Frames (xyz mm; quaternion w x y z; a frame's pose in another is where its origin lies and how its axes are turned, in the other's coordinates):
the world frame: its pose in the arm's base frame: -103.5 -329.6 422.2 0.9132 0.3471 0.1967 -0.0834
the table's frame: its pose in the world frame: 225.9 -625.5 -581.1 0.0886 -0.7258 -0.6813 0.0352
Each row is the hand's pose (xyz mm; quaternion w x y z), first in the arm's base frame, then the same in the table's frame.
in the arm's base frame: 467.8 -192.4 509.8 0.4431 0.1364 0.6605 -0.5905
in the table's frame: 1008.7 69.8 -675.9 0.2117 0.0079 -0.9689 -0.1277
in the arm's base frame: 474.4 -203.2 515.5 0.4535 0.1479 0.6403 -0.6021
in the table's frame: 1007.2 71.4 -689.6 0.2026 0.0004 -0.9739 -0.1028
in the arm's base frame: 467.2 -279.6 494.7 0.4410 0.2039 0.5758 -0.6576
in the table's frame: 938.6 72.5 -729.9 0.2069 0.0091 -0.9783 -0.0007
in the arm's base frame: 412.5 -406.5 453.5 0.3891 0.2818 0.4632 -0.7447
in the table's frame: 804.8 43.1 -774.8 0.2158 0.0486 -0.9614 0.1639
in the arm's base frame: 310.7 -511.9 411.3 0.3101 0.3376 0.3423 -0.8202
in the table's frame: 667.9 -23.4 -783.6 0.2184 0.1099 -0.9159 0.3183
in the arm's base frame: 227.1 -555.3 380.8 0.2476 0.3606 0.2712 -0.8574
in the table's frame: 587.9 -77.6 -762.2 0.2214 0.1575 -0.8747 0.4014
